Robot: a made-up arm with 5 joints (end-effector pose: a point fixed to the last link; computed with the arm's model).
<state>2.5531 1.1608 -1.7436 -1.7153 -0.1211</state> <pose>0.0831 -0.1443 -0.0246 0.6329 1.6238 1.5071</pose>
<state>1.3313 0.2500 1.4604 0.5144 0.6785</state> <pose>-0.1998 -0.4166 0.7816 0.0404 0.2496 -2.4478</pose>
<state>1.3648 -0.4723 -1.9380 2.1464 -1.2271</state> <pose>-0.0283 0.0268 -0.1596 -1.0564 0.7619 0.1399</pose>
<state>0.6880 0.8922 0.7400 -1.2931 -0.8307</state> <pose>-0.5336 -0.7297 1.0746 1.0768 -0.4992 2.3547</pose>
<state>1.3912 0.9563 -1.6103 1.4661 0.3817</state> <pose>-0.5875 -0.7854 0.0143 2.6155 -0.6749 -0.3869</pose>
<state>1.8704 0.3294 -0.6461 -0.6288 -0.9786</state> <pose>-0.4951 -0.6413 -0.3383 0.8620 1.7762 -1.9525</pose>
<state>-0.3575 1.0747 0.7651 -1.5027 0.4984</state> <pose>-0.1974 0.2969 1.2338 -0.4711 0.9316 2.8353</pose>
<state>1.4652 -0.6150 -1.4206 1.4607 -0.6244</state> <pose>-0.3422 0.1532 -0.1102 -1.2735 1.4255 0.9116</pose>
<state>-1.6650 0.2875 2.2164 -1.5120 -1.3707</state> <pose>-0.3460 0.2585 -0.4923 -1.4332 0.6357 0.5702</pose>
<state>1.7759 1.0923 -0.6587 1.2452 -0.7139</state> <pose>-0.5725 -1.0958 0.0254 1.6867 -0.2389 -2.0786</pose>
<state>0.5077 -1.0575 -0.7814 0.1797 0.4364</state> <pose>-0.4725 -0.0555 -0.1346 1.9366 -1.5556 -0.5642</pose>
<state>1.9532 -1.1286 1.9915 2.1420 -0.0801</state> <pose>0.2247 -0.3475 0.6775 -0.4717 0.7374 -1.9935</pose>
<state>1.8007 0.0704 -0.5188 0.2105 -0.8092</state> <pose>-0.7909 -0.5510 -0.0358 -1.2372 -0.6999 2.6135</pose>
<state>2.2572 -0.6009 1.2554 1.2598 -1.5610</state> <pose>-0.3064 -0.5702 0.6776 -2.1497 -0.0188 -2.2293</pose>
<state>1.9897 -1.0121 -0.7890 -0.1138 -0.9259</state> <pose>-0.4284 0.1902 0.0377 -1.1151 -0.5571 1.5591</pose>
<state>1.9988 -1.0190 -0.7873 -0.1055 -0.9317</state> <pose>-0.4259 0.1962 0.0454 -1.0945 -0.5575 1.5521</pose>
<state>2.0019 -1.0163 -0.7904 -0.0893 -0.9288</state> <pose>-0.4282 0.1971 0.0495 -1.0887 -0.5427 1.5530</pose>
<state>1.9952 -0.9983 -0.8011 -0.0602 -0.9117</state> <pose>-0.4381 0.1900 0.0475 -1.1072 -0.5028 1.5663</pose>
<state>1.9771 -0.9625 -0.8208 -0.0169 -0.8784</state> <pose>-0.4563 0.1735 0.0386 -1.1550 -0.4341 1.5920</pose>
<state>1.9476 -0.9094 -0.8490 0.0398 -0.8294</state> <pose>-0.4815 0.1472 0.0240 -1.2332 -0.3370 1.6265</pose>
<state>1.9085 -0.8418 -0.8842 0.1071 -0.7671</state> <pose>-0.5113 0.1119 0.0060 -1.3389 -0.2159 1.6632</pose>
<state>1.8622 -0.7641 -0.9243 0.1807 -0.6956</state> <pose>-0.5425 0.0691 -0.0126 -1.4668 -0.0784 1.6946</pose>
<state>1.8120 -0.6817 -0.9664 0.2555 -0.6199</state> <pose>-0.5722 0.0218 -0.0293 -1.6079 0.0653 1.7149</pose>
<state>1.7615 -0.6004 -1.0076 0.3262 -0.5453</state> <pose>-0.5984 -0.0268 -0.0425 -1.7519 0.2042 1.7215</pose>
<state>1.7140 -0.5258 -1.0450 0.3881 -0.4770</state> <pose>-0.6197 -0.0729 -0.0515 -1.8878 0.3282 1.7156</pose>
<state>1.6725 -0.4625 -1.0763 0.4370 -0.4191</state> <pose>-0.6357 -0.1136 -0.0569 -2.0066 0.4288 1.7018</pose>
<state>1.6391 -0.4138 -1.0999 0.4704 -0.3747</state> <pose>-0.6468 -0.1466 -0.0595 -2.1015 0.5013 1.6863</pose>
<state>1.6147 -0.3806 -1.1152 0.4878 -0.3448</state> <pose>-0.6537 -0.1713 -0.0605 -2.1700 0.5446 1.6746</pose>
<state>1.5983 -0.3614 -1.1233 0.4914 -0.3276</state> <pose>-0.6573 -0.1881 -0.0609 -2.2148 0.5635 1.6688</pose>
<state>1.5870 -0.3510 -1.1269 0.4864 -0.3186</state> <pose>-0.6590 -0.2000 -0.0612 -2.2442 0.5671 1.6677</pose>
